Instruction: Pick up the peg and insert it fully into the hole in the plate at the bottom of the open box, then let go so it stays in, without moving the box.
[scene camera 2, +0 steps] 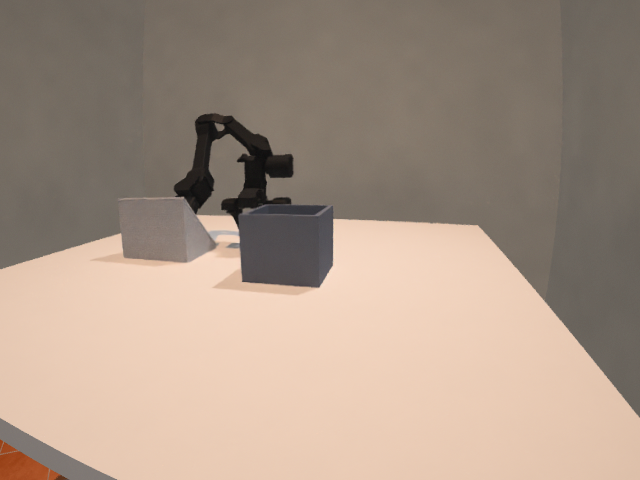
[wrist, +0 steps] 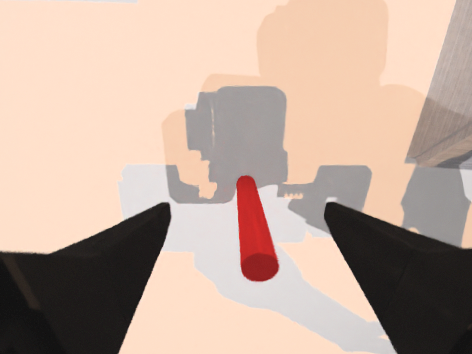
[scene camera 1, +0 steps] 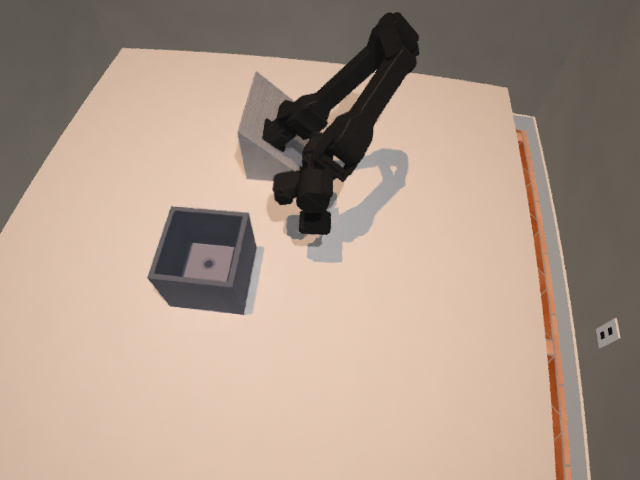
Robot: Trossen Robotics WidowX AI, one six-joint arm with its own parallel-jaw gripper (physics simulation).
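Seen in the pictures: gripper, fingertip midpoint: (wrist: 248, 209); arm's base, origin of the base link: (scene camera 2: 179, 218) (scene camera 1: 274, 135).
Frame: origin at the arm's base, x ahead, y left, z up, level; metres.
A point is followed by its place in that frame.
A red peg (wrist: 255, 225) {z -0.037, x 0.182, y 0.098 m} stands upright on the table in the wrist view; it does not show in the two scene views. My gripper (wrist: 248, 209) {z -0.064, x 0.183, y 0.106 m} is open, pointing down over the peg. In the wrist view one finger is on each side of the peg, with a gap on both sides. In scene camera 2 one finger shows beside the box and the other is hidden behind it. The open dark blue-grey box (scene camera 1: 203, 295) {z -0.016, x 0.404, y -0.099 m} (scene camera 2: 280, 249) {z -0.028, x 0.324, y -0.188 m} stands apart from the gripper. In scene camera 1 a pale plate (scene camera 1: 195, 260) {z -0.042, x 0.317, y -0.137 m} with a dark round hole (scene camera 1: 208, 263) {z -0.056, x 0.316, y -0.113 m} lies at its bottom.
A grey wedge-shaped block (scene camera 1: 260, 111) {z 0.036, x -0.042, y -0.035 m} (scene camera 2: 152, 228) {z -0.016, x -0.047, y -0.067 m} (wrist: 446, 90) {z -0.087, x 0.061, y 0.038 m} stands beside and partly under the arm, behind the box in scene camera 1. In the wrist view it is at the upper right. The pale table (scene camera 1: 387, 372) {z -0.100, x 0.515, y 0.258 m} (scene camera 2: 361, 361) {z -0.100, x 0.488, y -0.455 m} bears the box and the block.
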